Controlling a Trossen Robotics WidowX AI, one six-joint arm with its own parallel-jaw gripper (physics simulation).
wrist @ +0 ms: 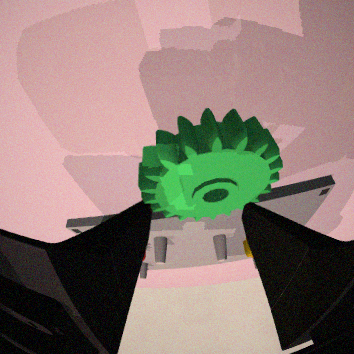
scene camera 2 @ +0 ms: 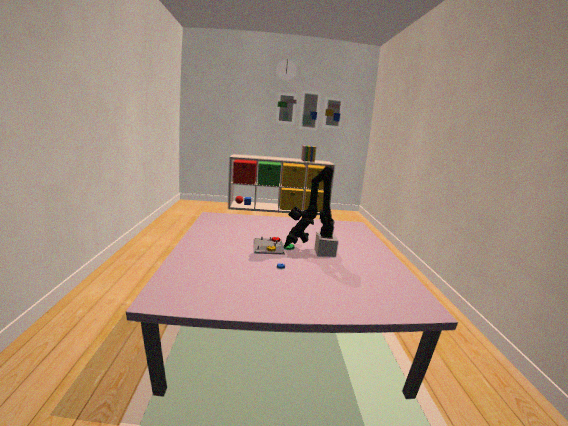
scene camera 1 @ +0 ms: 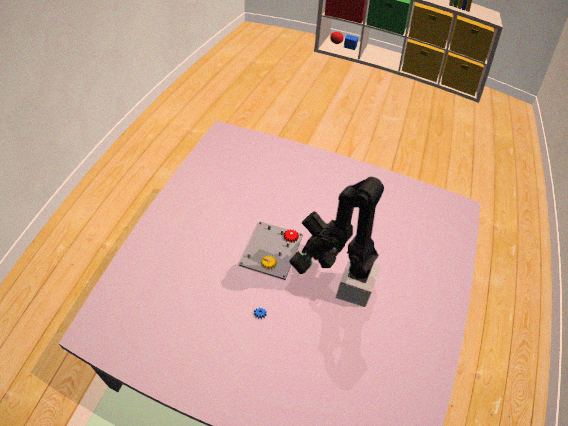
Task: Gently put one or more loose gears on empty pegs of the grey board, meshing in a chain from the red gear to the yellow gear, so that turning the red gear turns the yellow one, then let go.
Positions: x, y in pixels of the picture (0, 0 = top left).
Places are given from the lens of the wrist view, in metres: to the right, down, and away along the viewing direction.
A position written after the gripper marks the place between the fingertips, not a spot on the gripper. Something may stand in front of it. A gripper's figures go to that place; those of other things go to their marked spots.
gripper (wrist: 198, 208): 0.01, 0.02, 0.10
green gear (wrist: 211, 168): 0.01, 0.00, 0.07
grey board (wrist: 189, 243): 0.01, 0.06, 0.16
The marked spots on the grey board and the green gear are 0.11 m apart.
